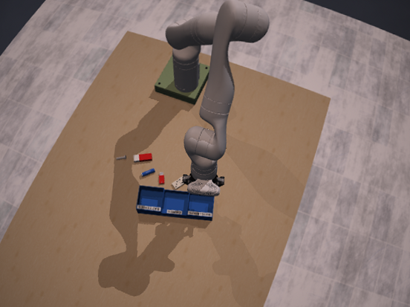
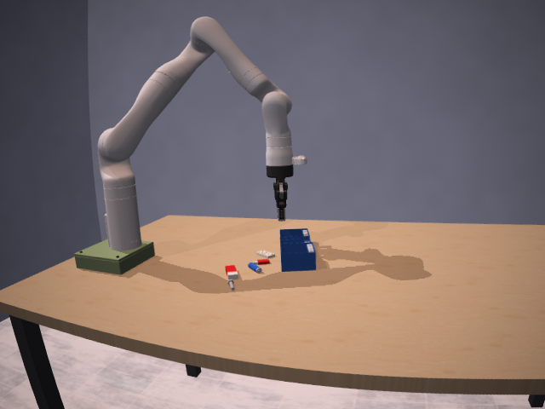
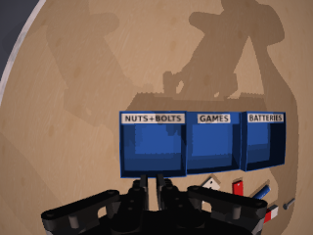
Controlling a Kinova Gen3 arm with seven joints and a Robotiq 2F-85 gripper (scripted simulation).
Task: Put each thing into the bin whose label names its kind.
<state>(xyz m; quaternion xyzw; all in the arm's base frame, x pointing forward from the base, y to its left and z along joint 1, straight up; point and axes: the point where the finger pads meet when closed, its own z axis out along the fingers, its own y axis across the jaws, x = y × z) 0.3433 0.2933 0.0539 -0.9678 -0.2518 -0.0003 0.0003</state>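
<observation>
The blue battery is 21 cm to the right of my hand, 9 cm below it and 3 cm ahead of it. Round my hand: white domino: 10 cm to the right, 9 cm below; then blue bin row: 7 cm below, 7 cm ahead, 6 cm to the right; then red object: 16 cm to the right, 9 cm below, 1 cm ahead.
</observation>
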